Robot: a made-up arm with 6 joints.
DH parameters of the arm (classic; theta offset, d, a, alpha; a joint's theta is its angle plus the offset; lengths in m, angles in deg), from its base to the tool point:
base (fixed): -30.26 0 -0.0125 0
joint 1: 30.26 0.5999 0.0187 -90
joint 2: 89.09 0 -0.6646 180
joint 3: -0.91 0.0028 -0.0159 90
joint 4: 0 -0.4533 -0.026 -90
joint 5: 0 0.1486 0.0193 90
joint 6: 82.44 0 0.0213 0
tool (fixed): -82.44 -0.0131 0 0
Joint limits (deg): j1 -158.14..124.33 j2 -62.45..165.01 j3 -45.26..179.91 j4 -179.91..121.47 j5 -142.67..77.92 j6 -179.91..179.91
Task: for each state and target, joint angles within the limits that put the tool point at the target. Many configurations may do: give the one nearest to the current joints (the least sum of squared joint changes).
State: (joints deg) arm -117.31 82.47 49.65 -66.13 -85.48 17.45
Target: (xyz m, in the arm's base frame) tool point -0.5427 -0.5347 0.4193
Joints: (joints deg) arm -128.94 67.77 11.19 -69.41 -86.53 15.33
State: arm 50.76 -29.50 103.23 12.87 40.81 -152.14
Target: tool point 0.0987 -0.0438 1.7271
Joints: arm 57.55 10.43 105.33 18.91 39.67 -155.77
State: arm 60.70 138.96 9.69 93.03 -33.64 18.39
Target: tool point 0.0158 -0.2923 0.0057
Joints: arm 78.50 165.01 -39.80 58.12 -15.47 18.89
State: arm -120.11 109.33 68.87 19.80 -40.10 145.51
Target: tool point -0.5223 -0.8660 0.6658
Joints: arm -112.87 63.57 26.87 6.50 -43.37 149.77
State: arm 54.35 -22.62 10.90 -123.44 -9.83 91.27
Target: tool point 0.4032 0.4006 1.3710
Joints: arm 38.06 7.84 36.23 -121.98 -9.73 91.94
